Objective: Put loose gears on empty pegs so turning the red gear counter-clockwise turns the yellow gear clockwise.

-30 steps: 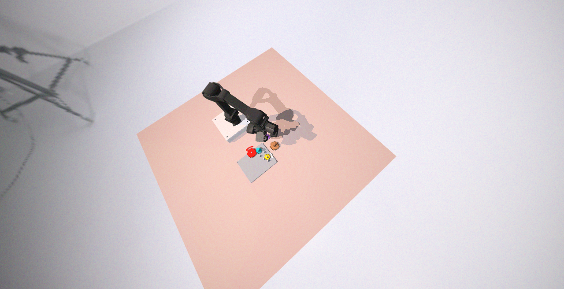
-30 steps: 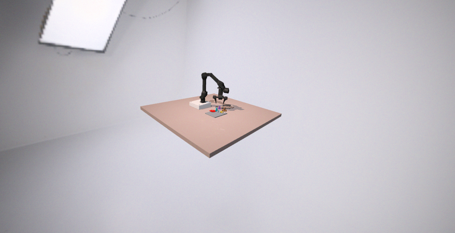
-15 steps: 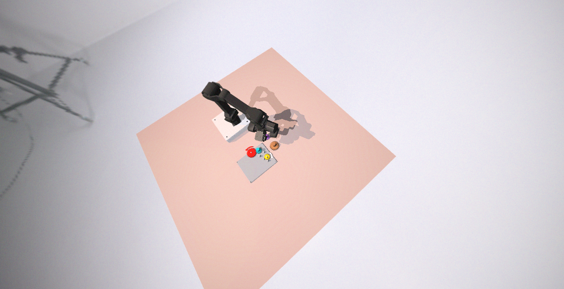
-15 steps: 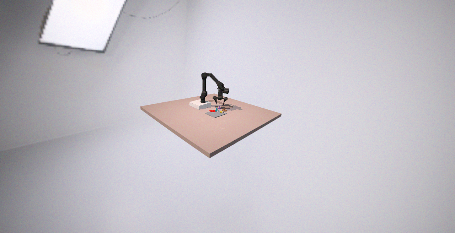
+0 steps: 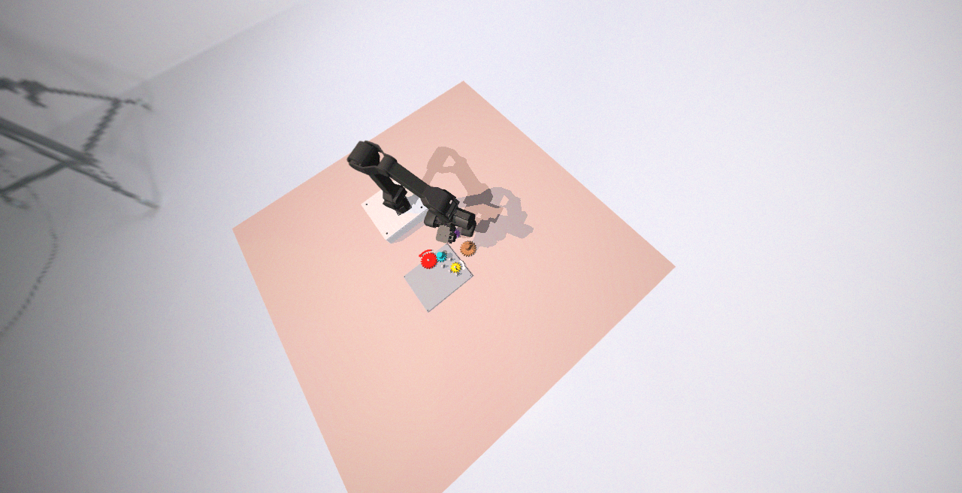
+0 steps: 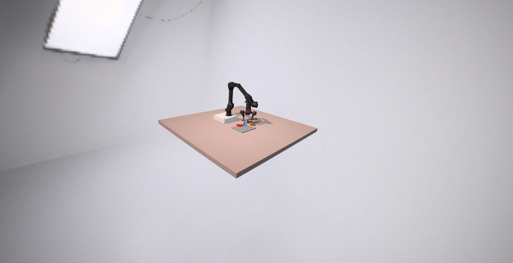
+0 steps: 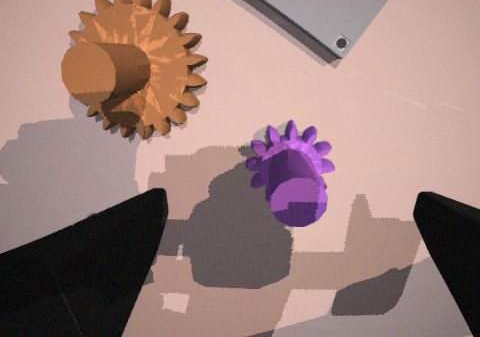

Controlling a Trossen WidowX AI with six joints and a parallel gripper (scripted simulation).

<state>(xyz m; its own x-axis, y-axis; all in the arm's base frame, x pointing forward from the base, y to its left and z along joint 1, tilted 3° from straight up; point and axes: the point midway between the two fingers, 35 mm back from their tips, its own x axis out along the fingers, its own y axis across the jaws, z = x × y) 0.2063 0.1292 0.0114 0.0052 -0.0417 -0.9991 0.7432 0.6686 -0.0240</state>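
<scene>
Right now the purple gear is 3 cm below my gripper tip. From my gripper tip the other things lie so: teal gear 6 cm ahead, 9 cm to the right, 2 cm below; then white arrow 13 cm ahead, 4 cm to the right, 3 cm below; then brown gear 8 cm ahead, 1 cm to the left, 3 cm below.
</scene>
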